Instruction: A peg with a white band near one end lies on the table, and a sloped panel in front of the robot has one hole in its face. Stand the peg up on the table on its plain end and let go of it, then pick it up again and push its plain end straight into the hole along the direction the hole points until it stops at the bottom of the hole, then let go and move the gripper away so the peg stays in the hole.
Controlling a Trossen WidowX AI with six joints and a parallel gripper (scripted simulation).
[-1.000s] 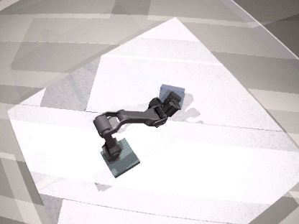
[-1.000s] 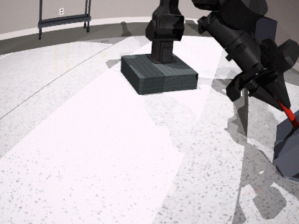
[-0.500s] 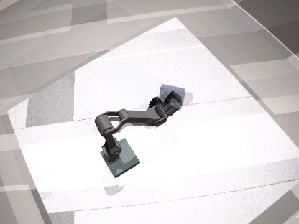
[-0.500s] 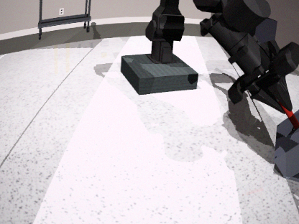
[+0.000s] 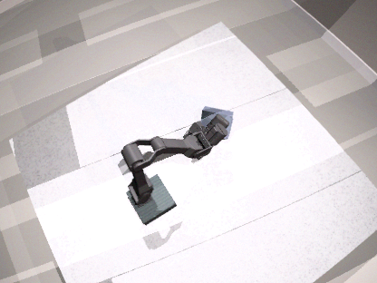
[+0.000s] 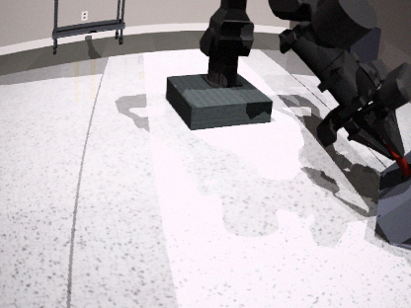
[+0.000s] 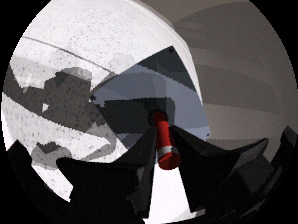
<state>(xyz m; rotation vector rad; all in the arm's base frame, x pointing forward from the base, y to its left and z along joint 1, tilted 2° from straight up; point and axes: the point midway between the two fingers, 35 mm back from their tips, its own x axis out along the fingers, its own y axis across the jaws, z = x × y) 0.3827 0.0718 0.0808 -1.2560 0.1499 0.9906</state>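
The grey-blue sloped panel is 3 cm ahead of my gripper tip, 3 cm to the left of it and 4 cm below it. Round my gripper tip: red peg 1 cm behind, 1 cm to the right, 1 cm above.
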